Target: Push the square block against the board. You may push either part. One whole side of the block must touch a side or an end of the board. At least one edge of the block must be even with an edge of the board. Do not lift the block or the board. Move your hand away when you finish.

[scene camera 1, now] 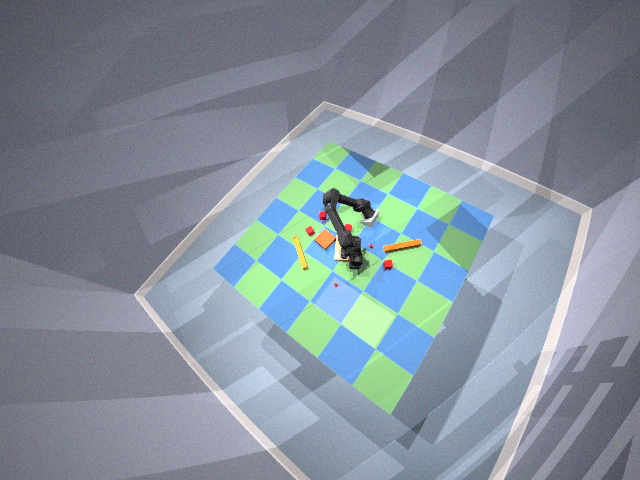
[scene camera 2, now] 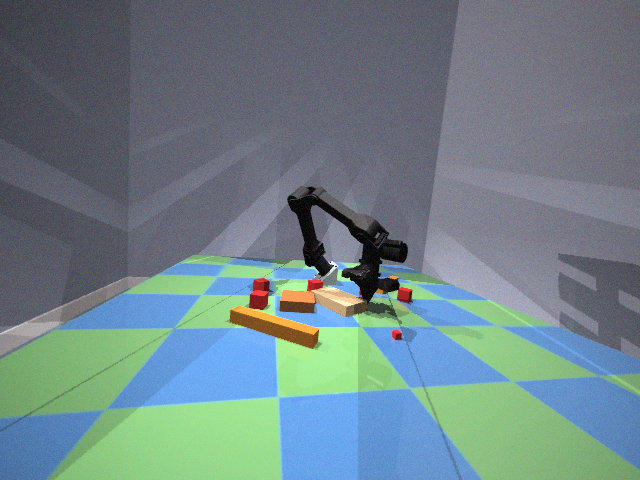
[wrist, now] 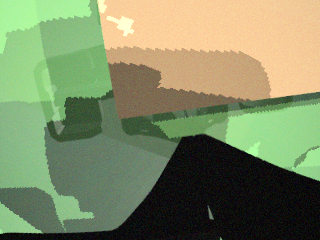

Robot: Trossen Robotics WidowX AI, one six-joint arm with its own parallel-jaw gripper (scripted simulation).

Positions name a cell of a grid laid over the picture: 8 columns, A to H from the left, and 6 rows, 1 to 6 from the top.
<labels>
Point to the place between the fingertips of my gripper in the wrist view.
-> E4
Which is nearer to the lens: the square block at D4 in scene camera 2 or the orange bar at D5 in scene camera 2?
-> The orange bar.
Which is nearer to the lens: the board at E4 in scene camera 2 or the orange bar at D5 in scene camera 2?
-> The orange bar.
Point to a board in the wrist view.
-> At D2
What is my gripper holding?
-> Nothing.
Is my gripper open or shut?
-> Shut.
</labels>
